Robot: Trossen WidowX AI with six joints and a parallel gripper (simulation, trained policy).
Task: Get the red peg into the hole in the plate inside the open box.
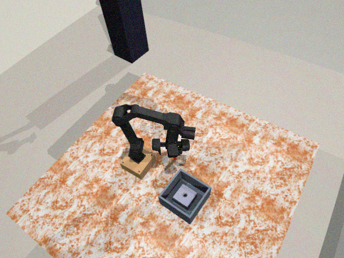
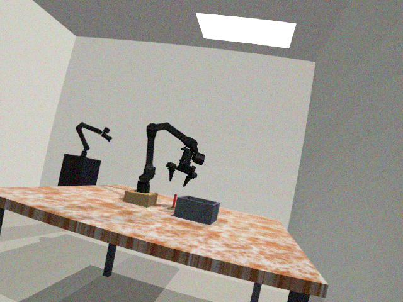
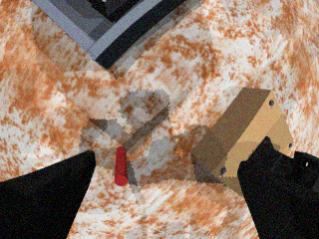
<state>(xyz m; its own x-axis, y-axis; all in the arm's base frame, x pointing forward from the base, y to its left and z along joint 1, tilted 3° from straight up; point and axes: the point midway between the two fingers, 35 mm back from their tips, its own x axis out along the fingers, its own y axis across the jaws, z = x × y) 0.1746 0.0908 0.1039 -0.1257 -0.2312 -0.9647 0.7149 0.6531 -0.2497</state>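
My gripper tip is 11 cm above the red peg, 6 cm to the right of it and 2 cm past it. Round my gripper tip: light grey plate: 18 cm ahead, 10 cm to the right, 10 cm below; grey box: 18 cm ahead, 12 cm below, 10 cm to the right.
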